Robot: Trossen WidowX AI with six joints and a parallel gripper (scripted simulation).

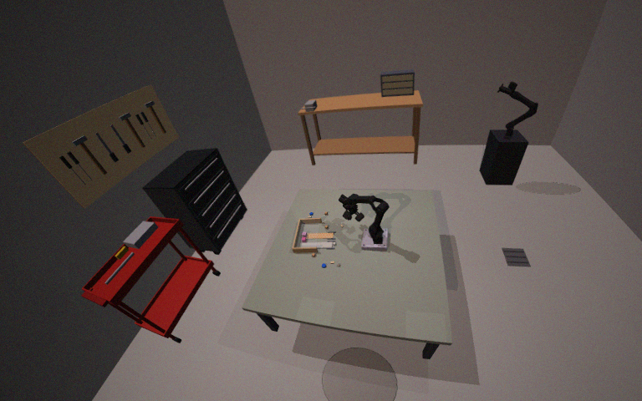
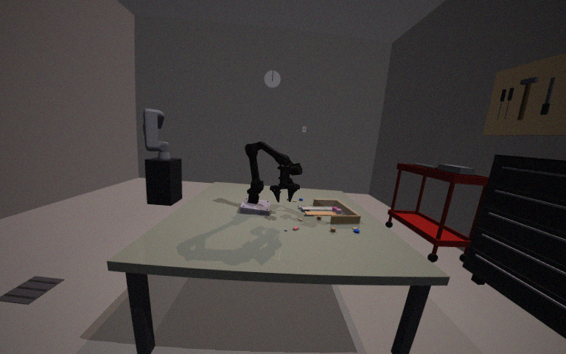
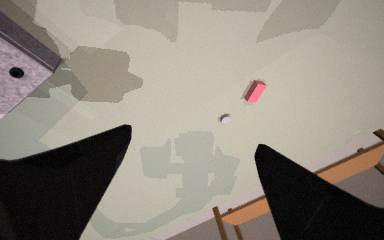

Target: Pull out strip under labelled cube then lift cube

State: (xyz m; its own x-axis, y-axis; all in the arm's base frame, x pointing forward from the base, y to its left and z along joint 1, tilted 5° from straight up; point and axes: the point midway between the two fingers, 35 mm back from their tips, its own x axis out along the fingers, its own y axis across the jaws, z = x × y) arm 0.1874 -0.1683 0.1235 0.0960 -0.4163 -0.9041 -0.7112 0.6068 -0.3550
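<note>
My gripper tip is now 130 mm short of the pale cube, 220 mm to the right of it and 110 mm above it.
</note>
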